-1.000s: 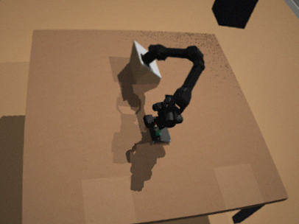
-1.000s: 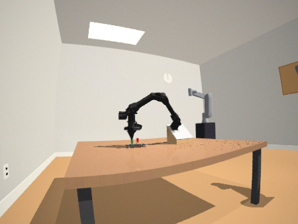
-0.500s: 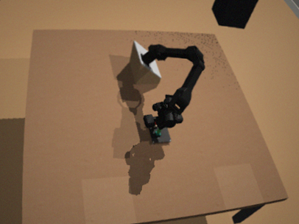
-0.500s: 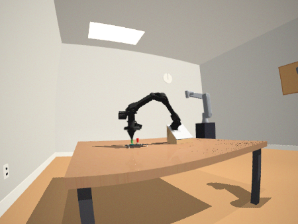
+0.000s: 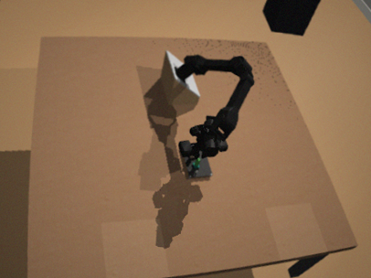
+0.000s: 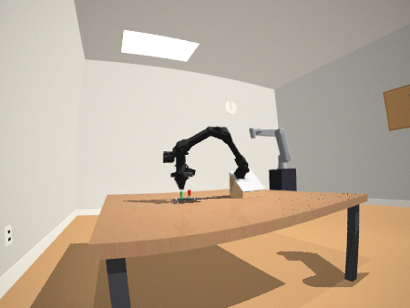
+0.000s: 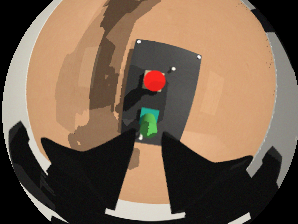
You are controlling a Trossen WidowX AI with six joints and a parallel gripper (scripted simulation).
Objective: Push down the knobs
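My gripper tip is 30 mm above the green knob. From my gripper tip the other things lie so: red knob (50 mm behind, 20 mm below, 10 mm to the right).
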